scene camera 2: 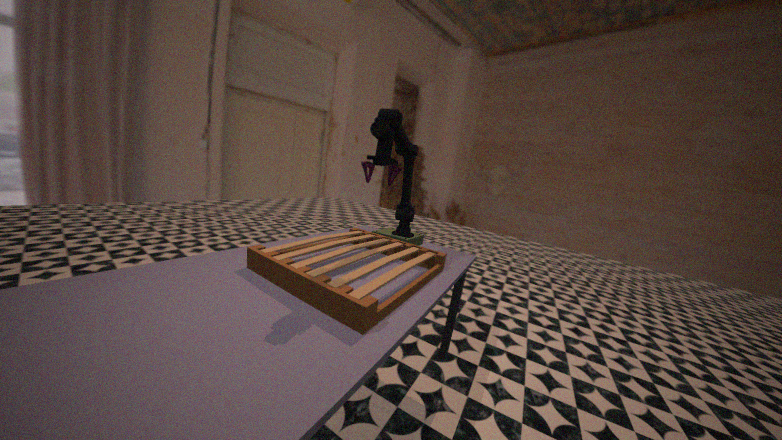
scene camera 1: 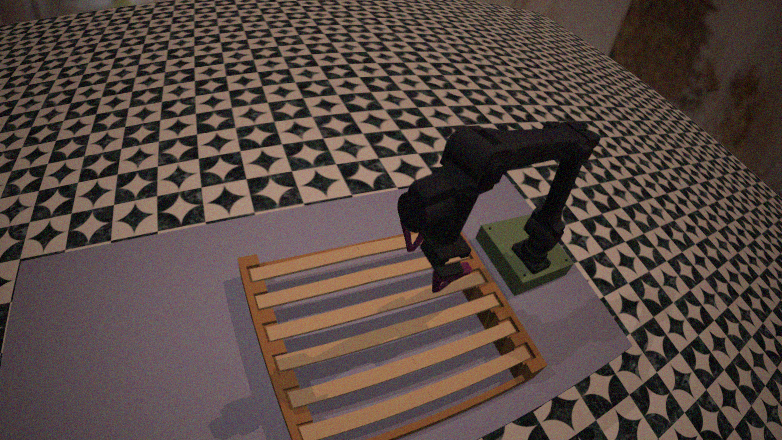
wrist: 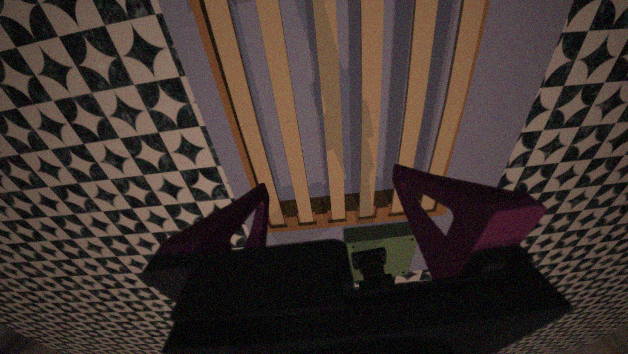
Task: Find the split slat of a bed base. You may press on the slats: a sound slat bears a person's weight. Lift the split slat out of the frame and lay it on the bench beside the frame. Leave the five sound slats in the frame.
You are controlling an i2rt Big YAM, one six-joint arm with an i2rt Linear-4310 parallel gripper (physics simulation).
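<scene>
The bed base frame (scene camera 1: 265,315) (scene camera 2: 311,292) (wrist: 322,218) is an orange-brown wooden frame on the lilac bench (scene camera 1: 136,328) (scene camera 2: 164,339) (wrist: 510,90). Pale, slightly arched slats lie across it with their ends in notches. The far slat (scene camera 1: 328,256) in scene camera 1 is partly hidden behind the gripper, and the near slat (scene camera 1: 415,396) (scene camera 2: 391,276) lies by the open front side. I cannot tell a split from the surfaces; shadows cross the middle slats. My gripper (scene camera 1: 423,270) (scene camera 2: 380,183) (wrist: 329,180) is open and empty, with purple fingers spread, high above the arm-side part of the frame.
The black arm stands on a green base block (scene camera 1: 500,238) (wrist: 400,250) close beside the frame's end. The bench extends from the frame's other end. The bench's edge runs close to the frame's near side in scene camera 2, above a patterned floor (scene camera 2: 546,328).
</scene>
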